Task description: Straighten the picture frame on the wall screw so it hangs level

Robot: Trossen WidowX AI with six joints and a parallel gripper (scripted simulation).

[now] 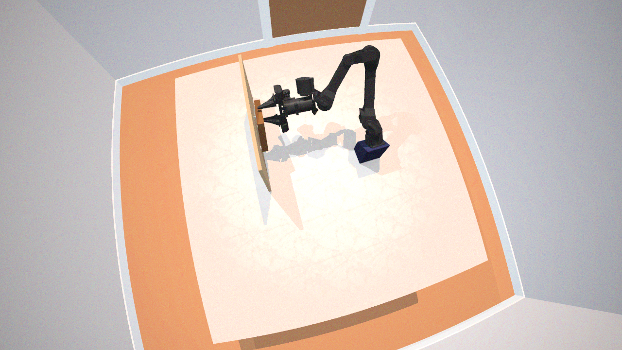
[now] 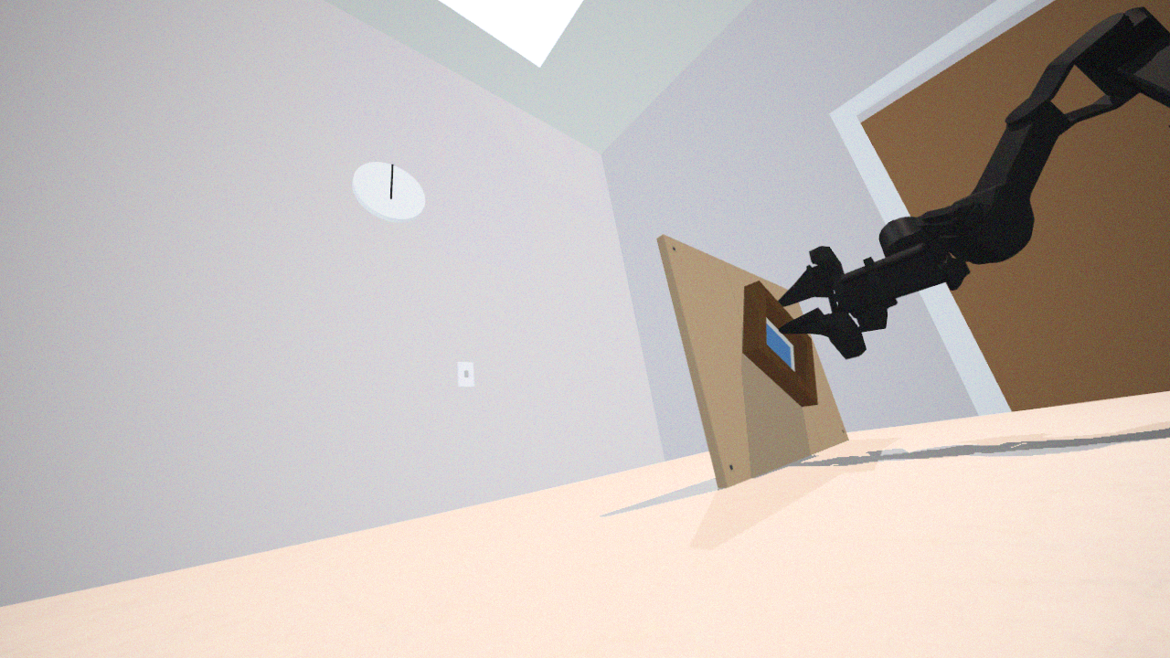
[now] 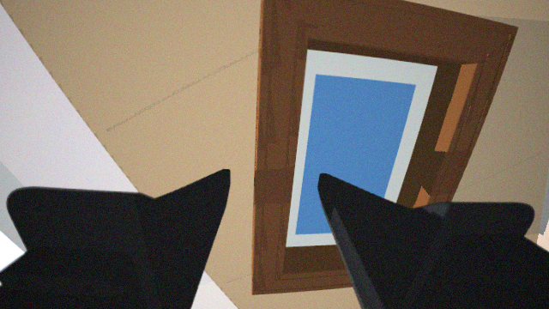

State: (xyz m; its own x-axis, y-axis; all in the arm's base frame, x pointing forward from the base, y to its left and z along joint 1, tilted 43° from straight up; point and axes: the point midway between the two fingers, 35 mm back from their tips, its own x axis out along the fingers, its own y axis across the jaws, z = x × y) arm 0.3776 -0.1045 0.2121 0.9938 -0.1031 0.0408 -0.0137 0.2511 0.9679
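My gripper tip is 5 cm above the brown wooden picture frame, 2 cm to the right of it and 1 cm short of it. Round my gripper tip: tan wall board (6 cm below, 2 cm ahead, 1 cm to the left).
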